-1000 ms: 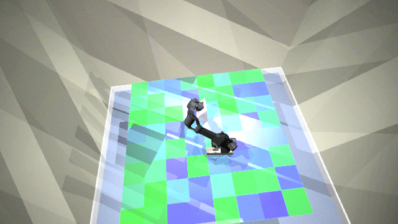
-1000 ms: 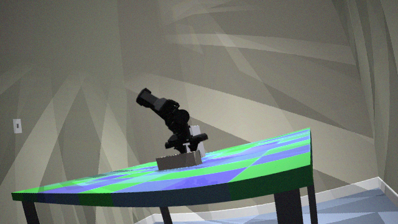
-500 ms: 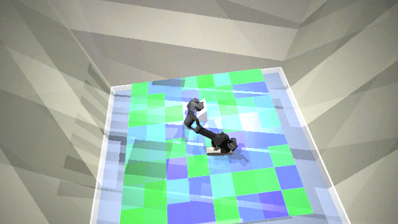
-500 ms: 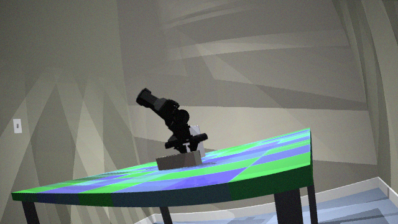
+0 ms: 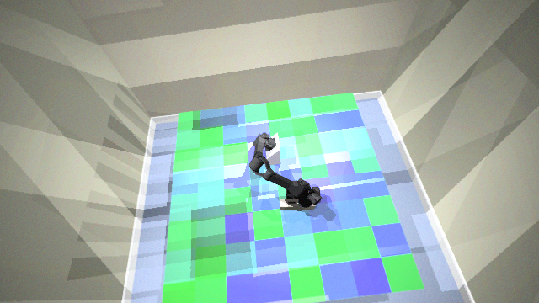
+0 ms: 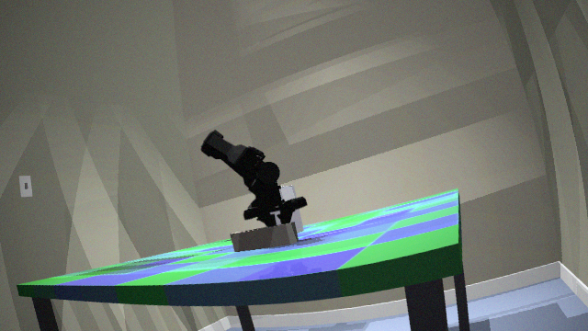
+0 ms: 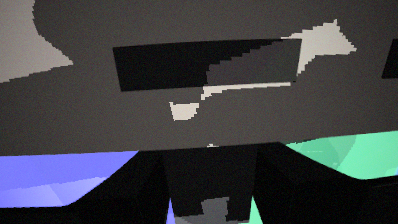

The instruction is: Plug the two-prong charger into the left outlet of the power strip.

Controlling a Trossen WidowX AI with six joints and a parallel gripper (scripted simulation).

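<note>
Now: gripper tip 2 cm short of the two-prong charger and 1 cm below it.
</note>
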